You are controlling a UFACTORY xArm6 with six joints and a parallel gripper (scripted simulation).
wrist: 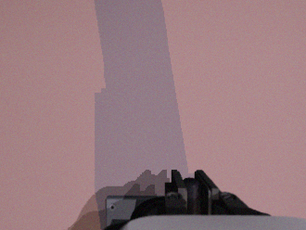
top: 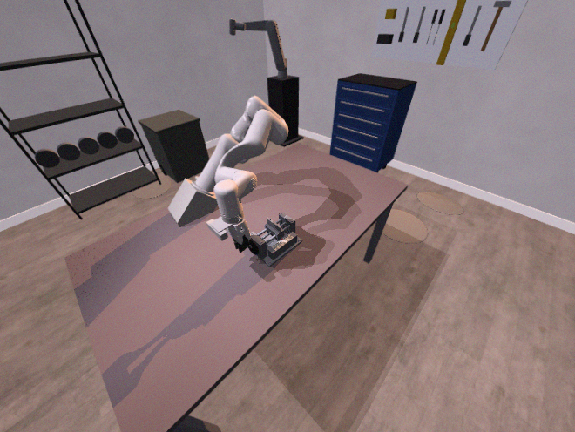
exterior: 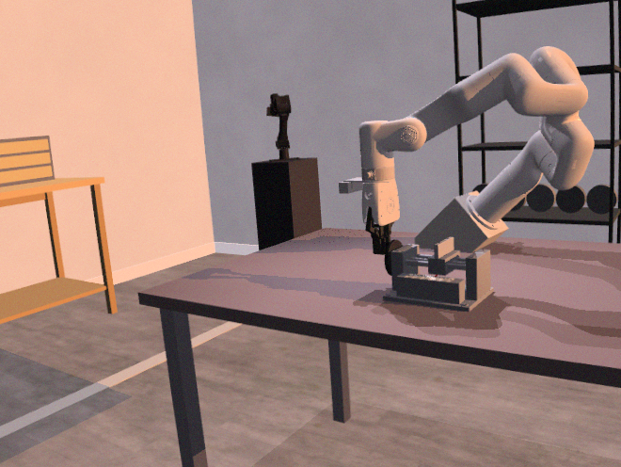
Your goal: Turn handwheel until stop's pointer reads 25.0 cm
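Right now my hand is 2 cm to the right of the black handwheel and 1 cm above it. Round my hand: sliding stop block: 16 cm to the left, 3 cm ahead, 1 cm below.
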